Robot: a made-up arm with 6 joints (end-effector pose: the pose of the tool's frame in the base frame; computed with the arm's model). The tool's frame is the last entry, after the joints. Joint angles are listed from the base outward.
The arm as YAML. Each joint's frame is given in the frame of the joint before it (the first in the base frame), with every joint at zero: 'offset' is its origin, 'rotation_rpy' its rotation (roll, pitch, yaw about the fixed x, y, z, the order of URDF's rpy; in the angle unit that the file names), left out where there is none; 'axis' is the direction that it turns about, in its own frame. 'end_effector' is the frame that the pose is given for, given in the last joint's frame.
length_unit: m
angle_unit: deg
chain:
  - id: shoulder
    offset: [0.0, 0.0, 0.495]
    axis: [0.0, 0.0, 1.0]
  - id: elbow
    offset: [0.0, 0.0, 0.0]
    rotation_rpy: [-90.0, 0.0, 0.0]
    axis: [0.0, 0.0, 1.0]
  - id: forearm
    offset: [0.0, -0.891, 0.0]
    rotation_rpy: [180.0, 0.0, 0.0]
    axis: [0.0, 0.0, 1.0]
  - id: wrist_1
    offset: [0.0, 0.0, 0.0]
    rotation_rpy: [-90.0, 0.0, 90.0]
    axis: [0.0, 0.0, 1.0]
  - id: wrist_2
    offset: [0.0, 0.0, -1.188]
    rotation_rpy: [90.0, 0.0, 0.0]
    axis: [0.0, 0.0, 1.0]
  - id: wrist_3
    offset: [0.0, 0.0, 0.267]
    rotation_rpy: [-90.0, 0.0, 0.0]
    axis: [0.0, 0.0, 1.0]
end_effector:
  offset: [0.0, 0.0, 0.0]
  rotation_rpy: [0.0, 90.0, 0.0]
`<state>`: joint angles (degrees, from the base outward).
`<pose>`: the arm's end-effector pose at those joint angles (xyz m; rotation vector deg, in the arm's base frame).
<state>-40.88 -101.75 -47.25 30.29 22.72 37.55</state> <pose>-0.3717 0.0169 1.3589 -88.81 -47.76 -64.55</pose>
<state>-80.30 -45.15 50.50 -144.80 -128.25 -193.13</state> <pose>0.1147 0.6237 2.3208 135.44 75.39 -58.17</pose>
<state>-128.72 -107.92 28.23 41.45 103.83 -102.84</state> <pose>0.9866 1.5506 0.9164 -107.14 37.16 37.44</pose>
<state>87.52 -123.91 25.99 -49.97 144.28 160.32</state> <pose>0.0995 -1.6706 0.7706 90.72 67.15 -20.48</pose>
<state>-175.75 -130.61 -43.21 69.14 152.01 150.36</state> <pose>0.8623 0.1594 1.1131 60.99 37.89 -71.36</pose>
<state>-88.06 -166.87 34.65 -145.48 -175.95 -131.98</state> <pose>0.1737 1.3698 -0.6677 -25.06 -3.98 -86.66</pose>
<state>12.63 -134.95 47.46 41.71 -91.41 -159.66</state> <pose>-1.7227 -0.5903 -0.3619 -115.80 44.51 -94.78</pose>
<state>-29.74 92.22 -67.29 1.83 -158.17 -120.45</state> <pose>-0.3230 -0.1228 0.0366 102.43 -52.75 25.81</pose>
